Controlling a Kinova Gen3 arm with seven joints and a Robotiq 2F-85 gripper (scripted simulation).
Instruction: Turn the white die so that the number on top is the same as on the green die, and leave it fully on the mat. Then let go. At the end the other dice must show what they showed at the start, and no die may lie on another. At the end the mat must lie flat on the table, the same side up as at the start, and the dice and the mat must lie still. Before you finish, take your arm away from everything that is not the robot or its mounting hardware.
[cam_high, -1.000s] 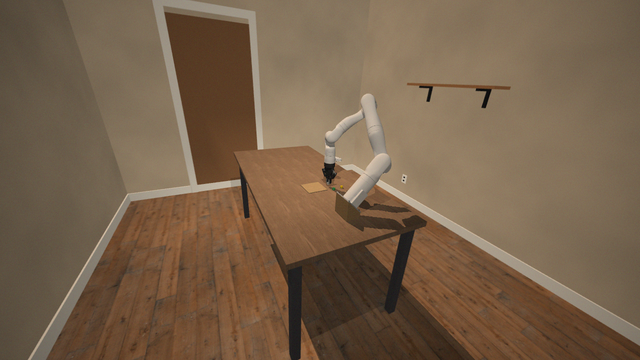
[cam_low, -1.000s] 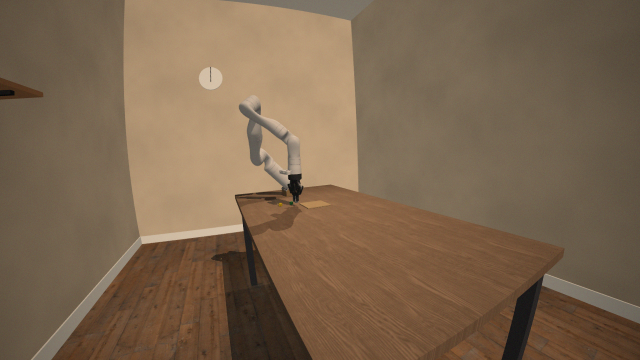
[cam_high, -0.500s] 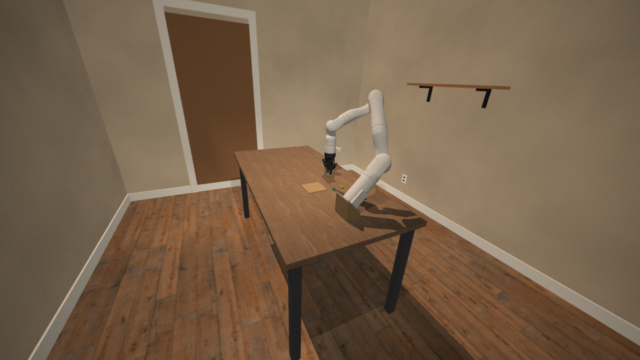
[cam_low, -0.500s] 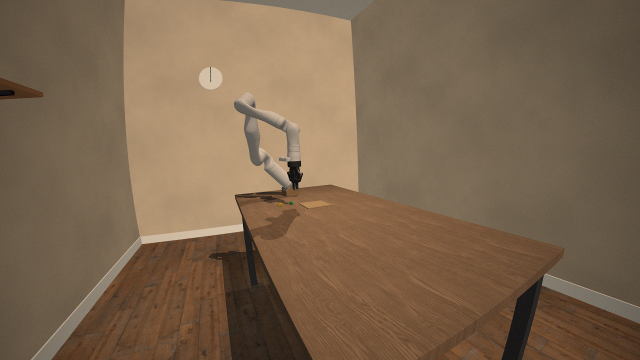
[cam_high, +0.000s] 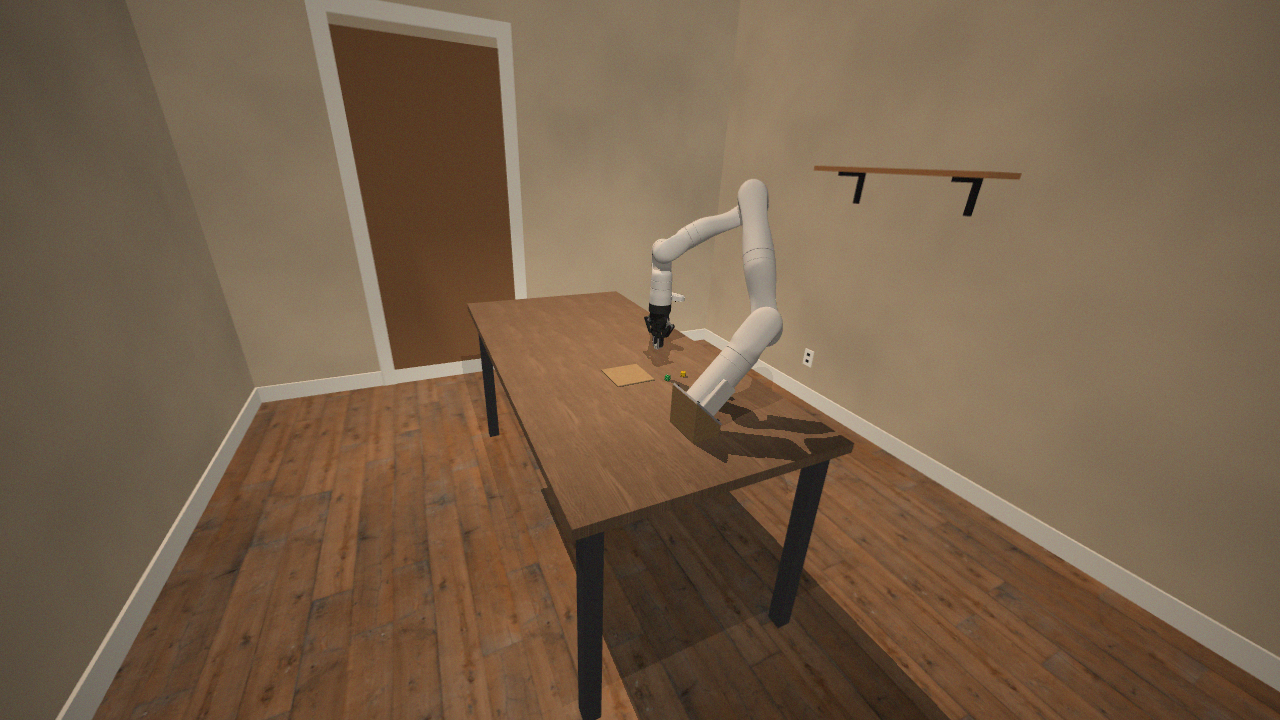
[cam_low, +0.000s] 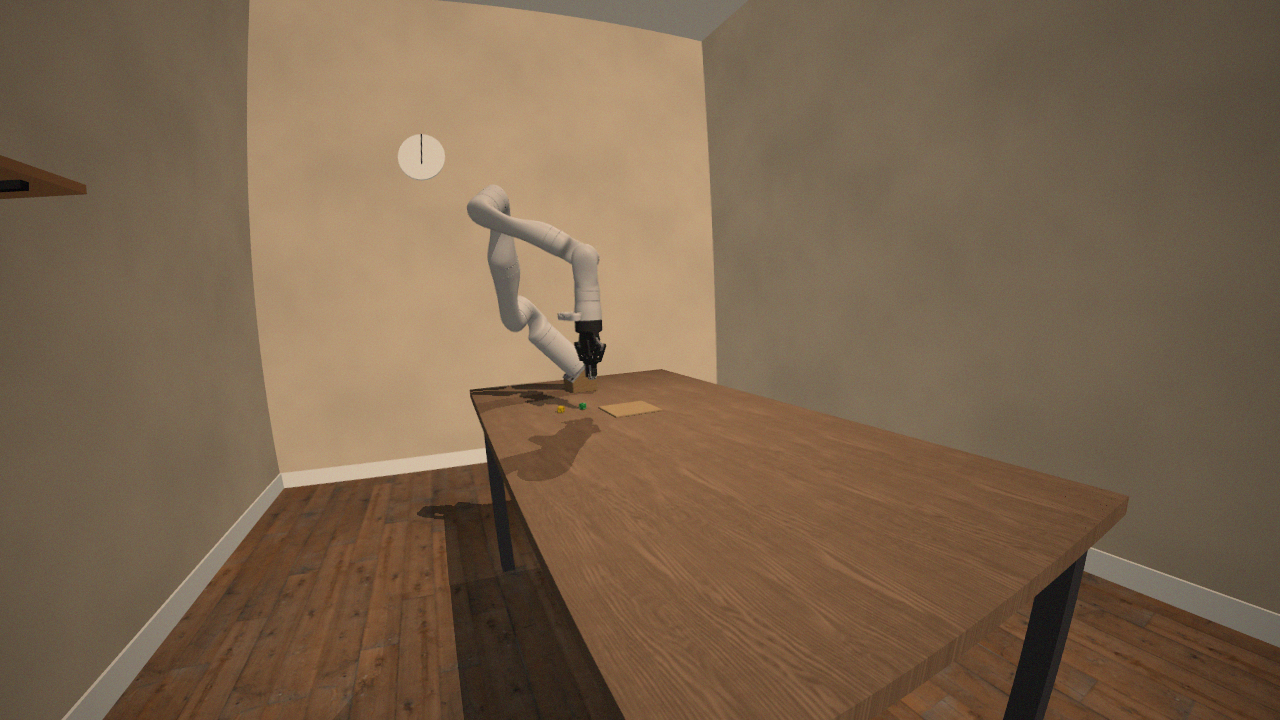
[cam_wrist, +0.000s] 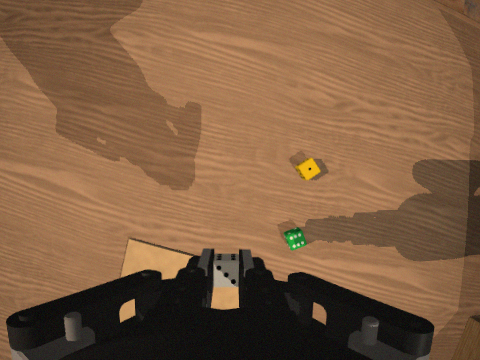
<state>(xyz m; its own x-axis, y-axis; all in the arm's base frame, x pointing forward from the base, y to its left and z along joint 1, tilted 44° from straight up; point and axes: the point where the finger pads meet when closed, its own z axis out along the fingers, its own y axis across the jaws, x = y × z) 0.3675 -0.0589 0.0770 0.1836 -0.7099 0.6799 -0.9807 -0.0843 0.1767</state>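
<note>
The tan mat is 12 cm below my hand, 10 cm to the left of it and 3 cm ahead of it. Round my hand: green die (11 cm below, 6 cm behind, 1 cm to the right); white die (2 cm below); yellow die (11 cm below, 7 cm to the right, 6 cm behind).
</note>
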